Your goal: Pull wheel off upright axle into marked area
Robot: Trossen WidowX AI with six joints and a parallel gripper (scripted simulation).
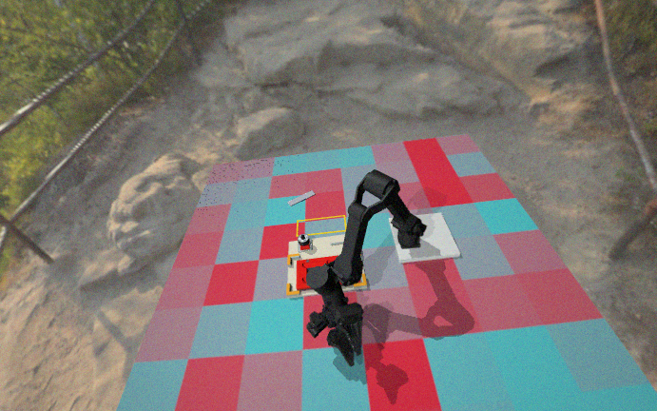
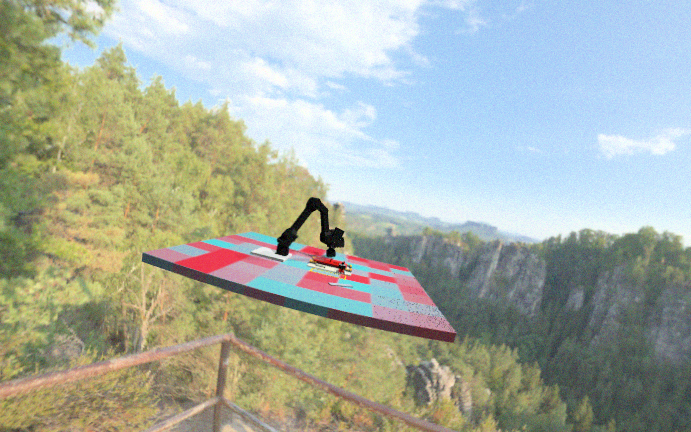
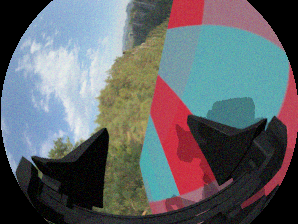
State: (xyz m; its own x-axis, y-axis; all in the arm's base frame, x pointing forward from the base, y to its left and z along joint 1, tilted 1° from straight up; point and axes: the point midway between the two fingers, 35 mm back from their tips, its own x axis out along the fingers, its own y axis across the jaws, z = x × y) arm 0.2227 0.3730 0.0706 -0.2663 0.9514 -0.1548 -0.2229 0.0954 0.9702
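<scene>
The wheel lies 15 cm ahead of my gripper tip, 43 cm to the right of it and 5 cm below it. Round my gripper tip: grey strip: 17 cm ahead, 70 cm to the right, 9 cm below.
</scene>
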